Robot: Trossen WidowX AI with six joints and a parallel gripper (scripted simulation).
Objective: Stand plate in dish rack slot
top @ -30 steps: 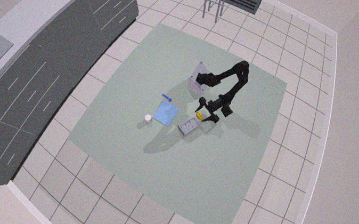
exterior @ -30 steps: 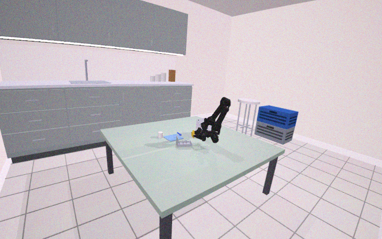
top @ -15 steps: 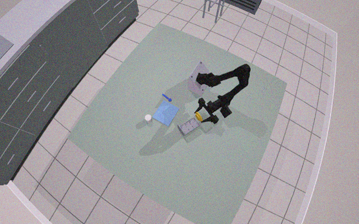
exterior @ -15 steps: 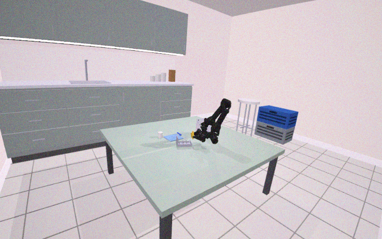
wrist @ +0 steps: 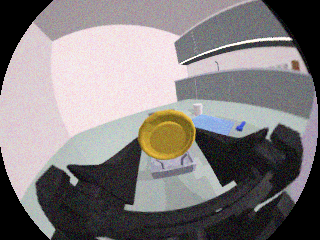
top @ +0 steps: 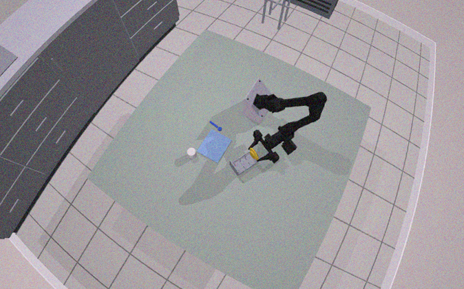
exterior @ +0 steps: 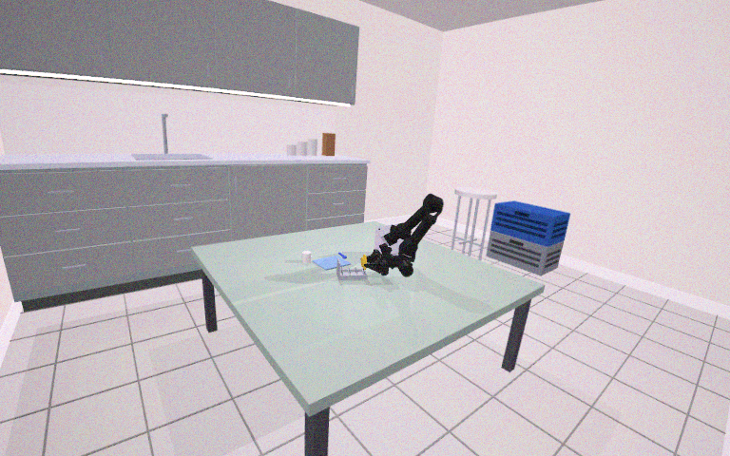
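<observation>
Now: the grey dish rack 50 mm below my gripper tip, 40 mm ahead of it and 30 mm to the right of it. The rest, counted from my gripper tip: blue spoon 240 mm to the right, 110 mm behind, 70 mm below; then blue mat 210 mm to the right, 70 mm below; then yellow plate 10 mm behind.
</observation>
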